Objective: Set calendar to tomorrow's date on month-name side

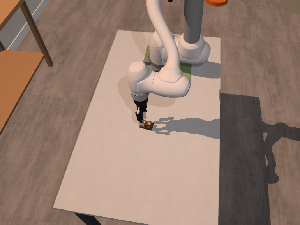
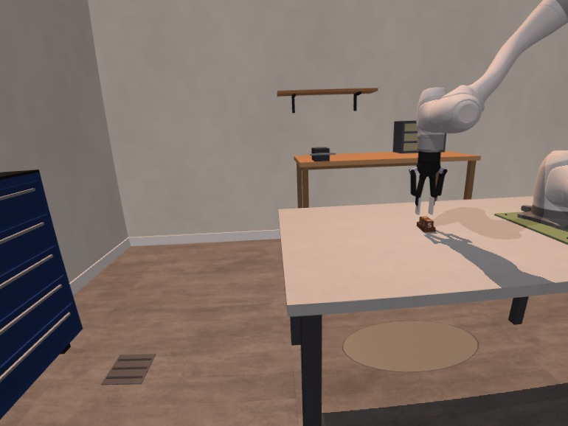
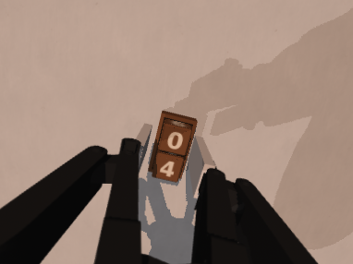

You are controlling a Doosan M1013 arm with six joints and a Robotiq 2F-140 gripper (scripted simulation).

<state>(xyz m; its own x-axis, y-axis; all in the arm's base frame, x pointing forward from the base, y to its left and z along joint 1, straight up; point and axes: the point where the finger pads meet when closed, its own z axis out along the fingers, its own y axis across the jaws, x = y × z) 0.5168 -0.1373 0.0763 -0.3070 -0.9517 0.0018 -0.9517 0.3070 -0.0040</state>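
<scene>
My gripper is now 60 mm above the brown digit cube. The rest, counted from my hand: tray 80 mm below, 20 mm to the left.
</scene>
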